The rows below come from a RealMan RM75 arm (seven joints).
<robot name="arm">
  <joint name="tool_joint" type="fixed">
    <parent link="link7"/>
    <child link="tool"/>
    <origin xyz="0 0 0" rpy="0 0 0"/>
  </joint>
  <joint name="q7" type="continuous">
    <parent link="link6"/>
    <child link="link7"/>
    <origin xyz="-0.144 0 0" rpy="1.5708 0 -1.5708"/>
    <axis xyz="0 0 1"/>
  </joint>
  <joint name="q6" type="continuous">
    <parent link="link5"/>
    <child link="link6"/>
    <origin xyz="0 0 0" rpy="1.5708 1.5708 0"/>
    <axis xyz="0 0 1"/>
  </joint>
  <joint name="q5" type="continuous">
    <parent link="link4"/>
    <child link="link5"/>
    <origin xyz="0.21 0 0" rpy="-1.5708 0 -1.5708"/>
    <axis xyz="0 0 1"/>
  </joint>
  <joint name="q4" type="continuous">
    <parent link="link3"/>
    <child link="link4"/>
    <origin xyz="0 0 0" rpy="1.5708 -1.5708 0"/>
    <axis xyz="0 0 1"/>
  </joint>
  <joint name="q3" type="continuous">
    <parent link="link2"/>
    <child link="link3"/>
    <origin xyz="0 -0.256 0" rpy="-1.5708 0 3.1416"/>
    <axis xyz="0 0 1"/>
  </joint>
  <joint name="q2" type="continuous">
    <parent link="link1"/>
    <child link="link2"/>
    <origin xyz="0 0 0" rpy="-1.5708 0 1.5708"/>
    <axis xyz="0 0 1"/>
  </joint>
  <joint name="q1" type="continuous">
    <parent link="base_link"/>
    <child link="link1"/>
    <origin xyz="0 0 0.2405" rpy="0 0 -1.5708"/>
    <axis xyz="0 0 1"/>
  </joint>
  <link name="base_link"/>
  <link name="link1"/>
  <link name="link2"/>
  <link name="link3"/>
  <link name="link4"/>
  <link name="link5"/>
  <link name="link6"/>
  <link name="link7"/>
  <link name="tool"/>
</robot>
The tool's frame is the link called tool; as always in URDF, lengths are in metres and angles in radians. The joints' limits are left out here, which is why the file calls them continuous.
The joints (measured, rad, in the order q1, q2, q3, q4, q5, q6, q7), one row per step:
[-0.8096, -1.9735, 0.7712, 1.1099, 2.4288, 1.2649, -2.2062]
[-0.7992, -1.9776, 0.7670, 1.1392, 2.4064, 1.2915, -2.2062]
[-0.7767, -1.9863, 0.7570, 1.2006, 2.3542, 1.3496, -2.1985]
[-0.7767, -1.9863, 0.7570, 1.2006, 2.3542, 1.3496, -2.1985]
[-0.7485, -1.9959, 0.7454, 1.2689, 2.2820, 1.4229, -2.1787]
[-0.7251, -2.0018, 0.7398, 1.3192, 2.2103, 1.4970, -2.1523]
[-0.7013, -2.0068, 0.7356, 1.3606, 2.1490, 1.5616, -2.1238]
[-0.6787, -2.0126, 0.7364, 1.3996, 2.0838, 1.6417, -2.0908]
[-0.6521, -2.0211, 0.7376, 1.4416, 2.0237, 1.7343, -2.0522]
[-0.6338, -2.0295, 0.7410, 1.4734, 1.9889, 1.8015, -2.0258]
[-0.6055, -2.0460, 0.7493, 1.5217, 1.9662, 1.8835, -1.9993]
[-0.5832, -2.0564, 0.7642, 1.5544, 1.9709, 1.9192, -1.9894]
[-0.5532, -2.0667, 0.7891, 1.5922, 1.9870, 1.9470, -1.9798]
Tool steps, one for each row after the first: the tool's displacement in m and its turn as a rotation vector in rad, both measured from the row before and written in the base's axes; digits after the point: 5 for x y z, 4 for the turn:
[0.00340, -0.00435, 0.00219, -0.0061, -0.0178, -0.0148]
[0.00743, -0.01007, 0.00459, -0.0151, -0.0348, -0.0404]
[0.00000, 0.00000, 0.00000, 0.0000, 0.0000, 0.0000]
[0.00880, -0.01373, 0.00460, -0.0249, -0.0383, -0.0620]
[0.00813, -0.01378, 0.00185, -0.0382, -0.0279, -0.0691]
[0.00509, -0.01319, 0.00136, -0.0331, -0.0169, -0.0639]
[0.00605, -0.01571, -0.00116, -0.0514, -0.0111, -0.0782]
[0.00394, -0.01869, -0.00225, -0.0596, -0.0003, -0.0849]
[0.00229, -0.01383, -0.00254, -0.0442, 0.0072, -0.0606]
[-0.00008, -0.01817, -0.00481, -0.0539, 0.0237, -0.0602]
[-0.00244, -0.00969, -0.00400, -0.0252, 0.0288, -0.0180]
[-0.00445, -0.00979, -0.00492, -0.0213, 0.0416, -0.0090]

